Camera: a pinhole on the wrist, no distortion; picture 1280 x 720 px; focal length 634.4 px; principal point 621.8 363.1 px. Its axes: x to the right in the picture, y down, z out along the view. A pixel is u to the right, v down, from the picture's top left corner.
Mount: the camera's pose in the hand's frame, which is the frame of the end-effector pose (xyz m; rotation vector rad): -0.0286 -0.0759 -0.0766 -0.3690 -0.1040 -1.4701
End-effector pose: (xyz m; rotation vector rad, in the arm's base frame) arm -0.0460 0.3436 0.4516 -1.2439 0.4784 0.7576
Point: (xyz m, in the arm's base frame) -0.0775 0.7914 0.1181
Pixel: 395 693
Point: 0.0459 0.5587 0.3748
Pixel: 649 690
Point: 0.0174 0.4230 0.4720
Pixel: 731 553
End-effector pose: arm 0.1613 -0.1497 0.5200 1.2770 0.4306 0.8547
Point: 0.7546 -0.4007 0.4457
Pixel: 1055 442
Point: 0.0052 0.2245 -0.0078
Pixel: behind the camera
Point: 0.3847 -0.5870 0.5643
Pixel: 771 42
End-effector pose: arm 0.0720 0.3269 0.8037 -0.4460 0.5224 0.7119
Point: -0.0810 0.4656 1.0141
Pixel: 298 38
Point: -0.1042 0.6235 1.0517
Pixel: 298 179
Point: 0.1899 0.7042 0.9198
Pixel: 532 568
